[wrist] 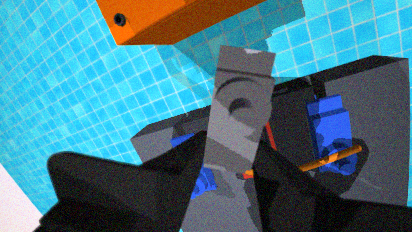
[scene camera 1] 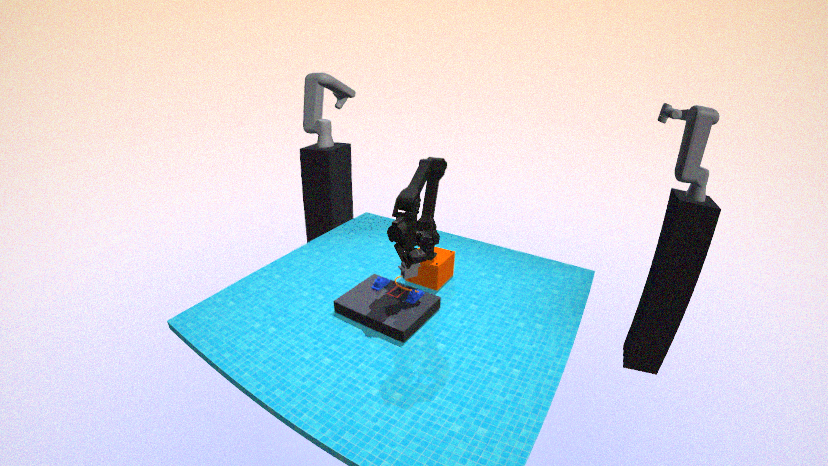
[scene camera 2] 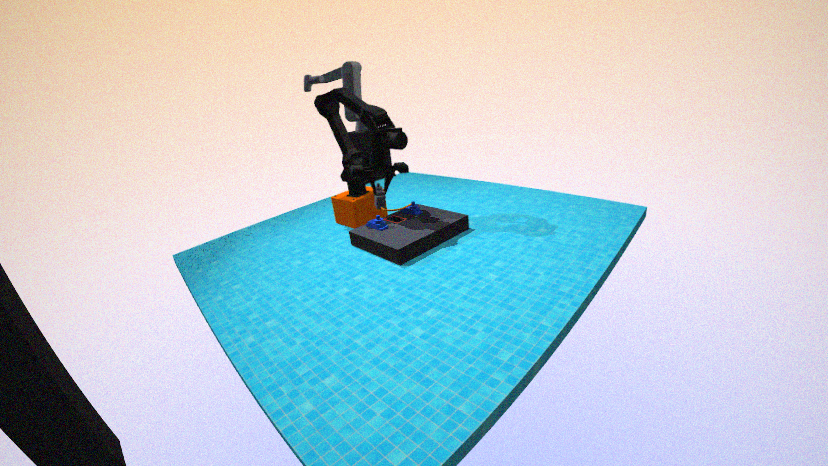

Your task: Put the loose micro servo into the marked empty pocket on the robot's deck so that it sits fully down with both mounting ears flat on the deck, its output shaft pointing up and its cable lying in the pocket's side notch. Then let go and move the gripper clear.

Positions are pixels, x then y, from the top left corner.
Scene:
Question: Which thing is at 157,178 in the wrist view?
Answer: My gripper.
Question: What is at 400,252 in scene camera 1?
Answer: My gripper.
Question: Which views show my gripper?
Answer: The wrist view, scene camera 1 and scene camera 2: all of them.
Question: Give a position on a grey micro servo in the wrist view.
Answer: At 241,106

